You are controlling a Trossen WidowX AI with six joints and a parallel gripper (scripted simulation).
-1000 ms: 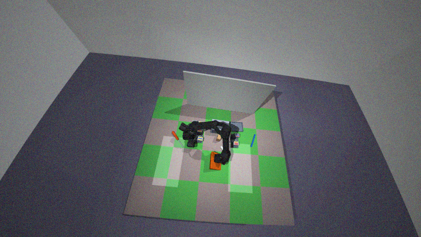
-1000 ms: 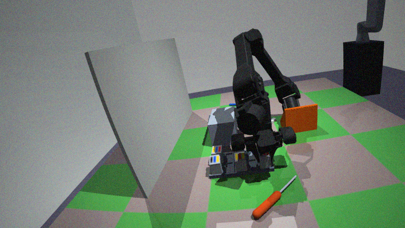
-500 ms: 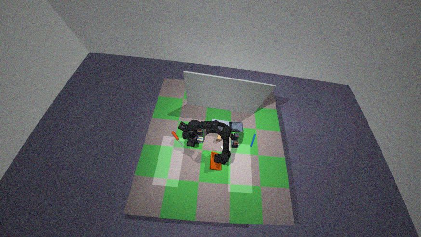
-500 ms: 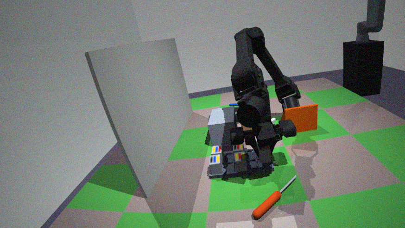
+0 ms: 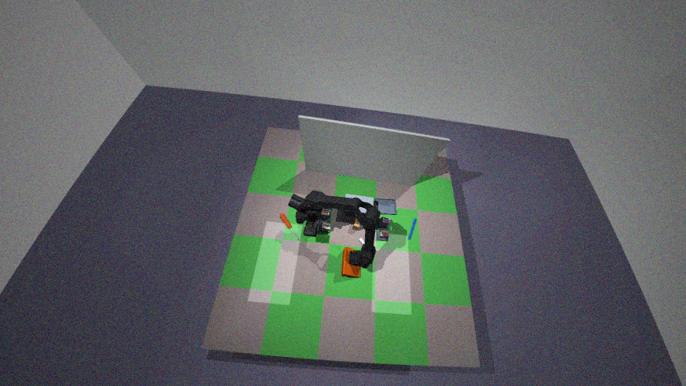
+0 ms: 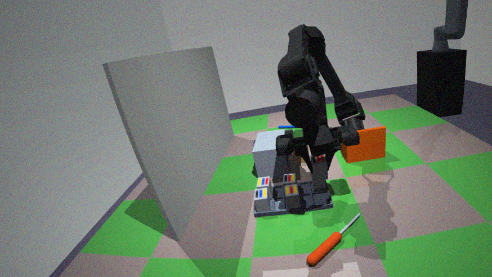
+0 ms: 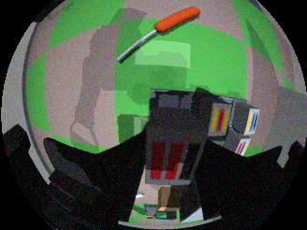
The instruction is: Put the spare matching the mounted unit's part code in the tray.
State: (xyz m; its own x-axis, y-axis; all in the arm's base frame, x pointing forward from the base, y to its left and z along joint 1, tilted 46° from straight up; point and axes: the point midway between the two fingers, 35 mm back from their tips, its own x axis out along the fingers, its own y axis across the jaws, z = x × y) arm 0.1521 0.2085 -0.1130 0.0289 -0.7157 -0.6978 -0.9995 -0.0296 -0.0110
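Now: gripper tip 14 cm short of the grey mounted unit, 22 cm to the left of it and 4 cm above it. Also, from my gripper tip: spare (39 cm to the right, 5 cm below); small white piece (6 cm behind, 29 cm to the right, 9 cm below); tan piece (4 cm ahead, 23 cm to the right, 6 cm below).
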